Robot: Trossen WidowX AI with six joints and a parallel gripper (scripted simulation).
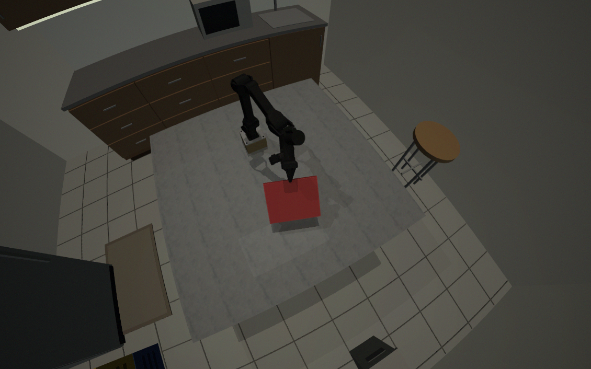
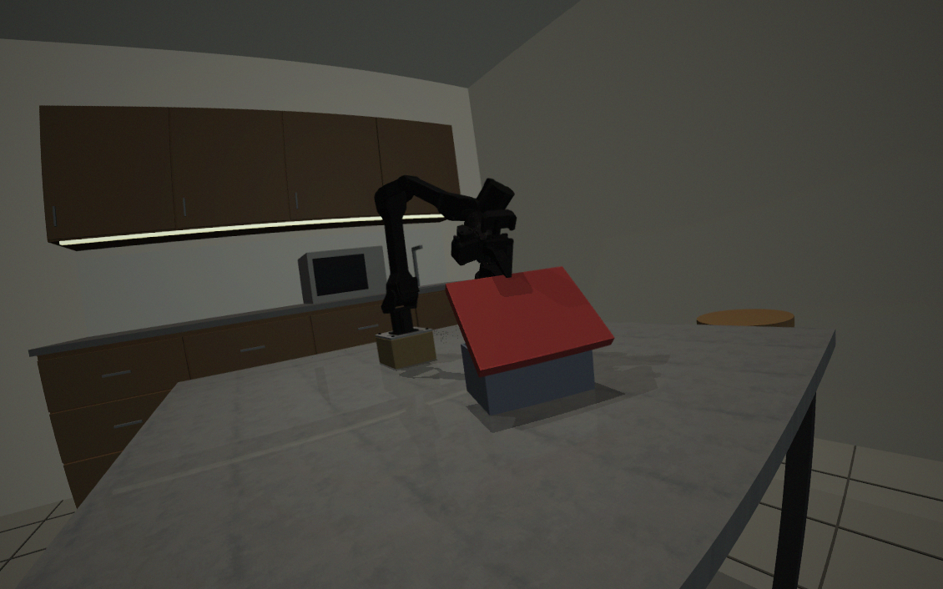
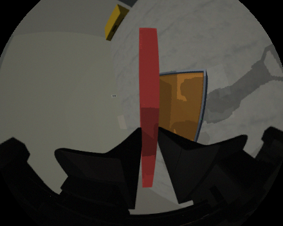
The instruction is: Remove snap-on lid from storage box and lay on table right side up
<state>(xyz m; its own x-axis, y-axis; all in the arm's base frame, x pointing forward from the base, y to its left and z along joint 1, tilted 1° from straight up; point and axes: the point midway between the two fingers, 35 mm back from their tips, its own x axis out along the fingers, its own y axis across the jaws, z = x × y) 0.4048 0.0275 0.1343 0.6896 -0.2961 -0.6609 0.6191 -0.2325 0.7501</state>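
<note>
Now: the red lid 60 mm ahead of my gripper tip, 20 mm to the right of it and 50 mm below it. From my gripper tip the other things lie so: storage box (30 mm ahead, 10 mm to the right, 150 mm below).
</note>
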